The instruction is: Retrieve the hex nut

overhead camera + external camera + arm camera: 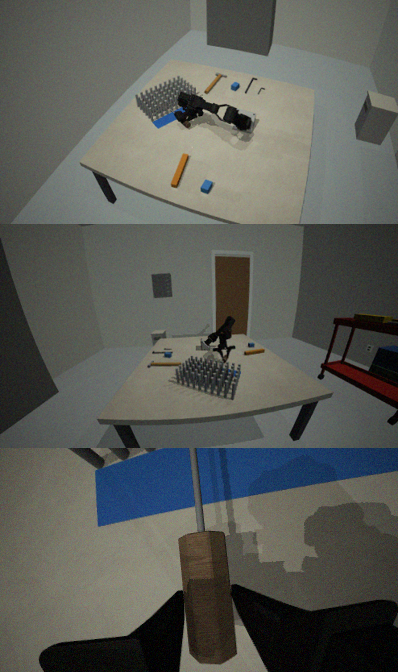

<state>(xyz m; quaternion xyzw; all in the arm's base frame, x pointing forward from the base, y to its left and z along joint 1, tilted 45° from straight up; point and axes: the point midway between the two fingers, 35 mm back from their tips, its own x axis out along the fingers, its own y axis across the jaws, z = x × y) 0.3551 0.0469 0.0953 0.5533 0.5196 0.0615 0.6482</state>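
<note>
Right now the blue taped strip is 100 mm to the right of my gripper tip, 90 mm ahead of it and 40 mm below it. The rest, counted from my gripper tip: orange bar (350 mm to the left, 120 mm behind, 20 mm below).
</note>
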